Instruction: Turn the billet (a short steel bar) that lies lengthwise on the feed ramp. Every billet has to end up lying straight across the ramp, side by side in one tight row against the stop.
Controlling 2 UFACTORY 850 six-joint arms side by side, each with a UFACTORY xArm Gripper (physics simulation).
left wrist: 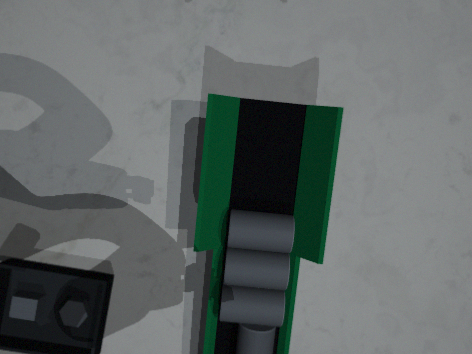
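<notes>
The feed ramp, with green side walls (317, 185) and a black bed (267, 160), runs down the left wrist view right of the middle. Three grey billets lie across it, side by side and touching: one nearest the wide flared end (261, 230), one in the middle (256, 269) and one below (252, 306). Another billet (256, 341) lies lengthwise on the bed, its end close against the lowest crosswise one; the bottom edge of the view cuts it off. The stop cannot be made out. Neither gripper shows in this view.
A black tray-like box (106, 312) at the lower left holds a light square piece (23, 308) and a hexagonal piece (73, 313). Shadows of arm shapes fall on the grey floor left of the ramp.
</notes>
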